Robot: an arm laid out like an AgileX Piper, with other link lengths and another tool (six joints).
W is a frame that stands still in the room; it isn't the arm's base.
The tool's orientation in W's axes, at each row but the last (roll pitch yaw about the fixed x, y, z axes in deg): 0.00, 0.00, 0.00; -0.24, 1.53, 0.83; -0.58, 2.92, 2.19; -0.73, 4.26, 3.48; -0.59, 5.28, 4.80; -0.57, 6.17, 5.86
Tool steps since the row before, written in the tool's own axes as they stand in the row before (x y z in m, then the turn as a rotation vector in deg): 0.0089, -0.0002, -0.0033, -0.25, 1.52, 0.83; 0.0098, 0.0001, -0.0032, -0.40, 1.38, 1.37; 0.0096, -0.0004, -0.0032, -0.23, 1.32, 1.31; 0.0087, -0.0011, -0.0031, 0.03, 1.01, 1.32; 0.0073, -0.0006, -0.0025, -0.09, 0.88, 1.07; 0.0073, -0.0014, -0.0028, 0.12, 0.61, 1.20
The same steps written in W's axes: 0.0089, -0.0002, -0.0033, -0.25, 1.52, 0.83; 0.0097, 0.0002, -0.0035, -0.38, 1.38, 1.37; 0.0094, -0.0001, -0.0037, -0.21, 1.33, 1.31; 0.0085, -0.0006, -0.0037, 0.06, 1.03, 1.30; 0.0071, 0.0000, -0.0032, -0.07, 0.89, 1.06; 0.0071, -0.0007, -0.0036, 0.18, 0.64, 1.17
